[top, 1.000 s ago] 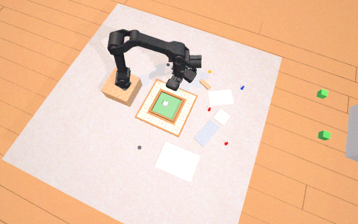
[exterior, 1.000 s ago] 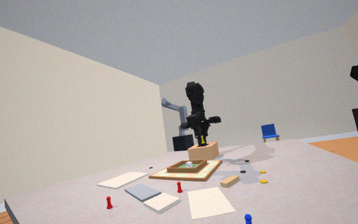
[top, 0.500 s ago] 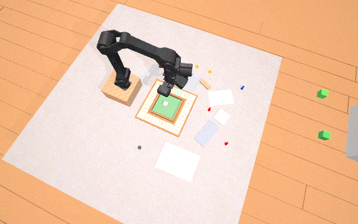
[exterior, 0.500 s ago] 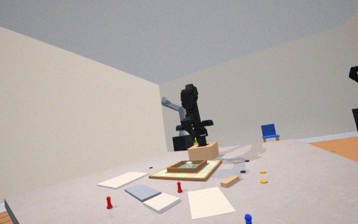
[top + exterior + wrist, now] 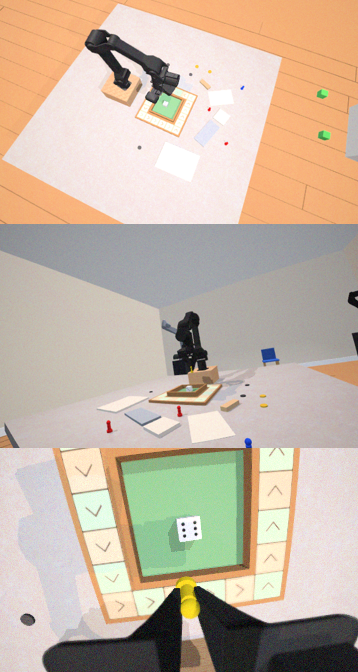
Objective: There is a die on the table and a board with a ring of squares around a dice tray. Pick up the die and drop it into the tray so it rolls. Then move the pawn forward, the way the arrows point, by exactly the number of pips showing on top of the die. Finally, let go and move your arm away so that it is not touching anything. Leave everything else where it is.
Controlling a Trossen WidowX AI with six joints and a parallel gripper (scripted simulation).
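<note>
Right now my gripper tip is 90 mm above the white die, 40 mm short of it and 10 mm to the left of it. From my gripper tip the other things lie so: wooden block (240 mm to the left, 170 mm ahead, 110 mm below); then yellow pawn (10 mm above); then blue pawn (380 mm ahead, 350 mm to the left, 100 mm below).
</note>
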